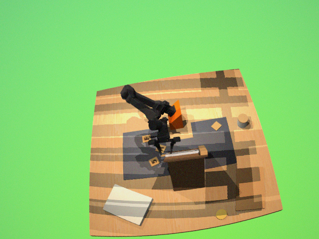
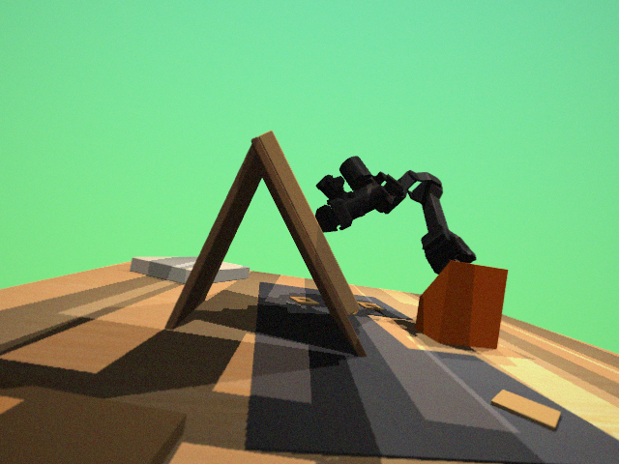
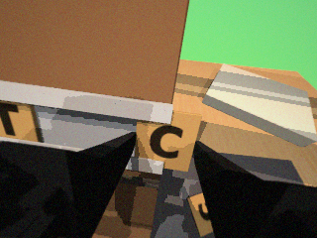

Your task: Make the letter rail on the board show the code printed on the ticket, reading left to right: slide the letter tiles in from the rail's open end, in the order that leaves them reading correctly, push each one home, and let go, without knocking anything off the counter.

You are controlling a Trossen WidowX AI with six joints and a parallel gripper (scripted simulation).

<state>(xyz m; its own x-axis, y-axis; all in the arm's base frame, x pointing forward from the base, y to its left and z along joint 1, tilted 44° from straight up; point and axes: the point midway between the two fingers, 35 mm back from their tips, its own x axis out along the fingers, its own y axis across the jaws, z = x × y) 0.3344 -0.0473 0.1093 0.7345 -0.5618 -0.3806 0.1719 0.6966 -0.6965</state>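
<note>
Now: gripper tip 3 cm past the white ticket, 12 cm to the right of it and 8 cm above it. Round my gripper tip: dark mat 15 cm behind, 9 cm to the left, 17 cm below; then flat tan slab 34 cm ahead, 47 cm to the left, 16 cm below.
</note>
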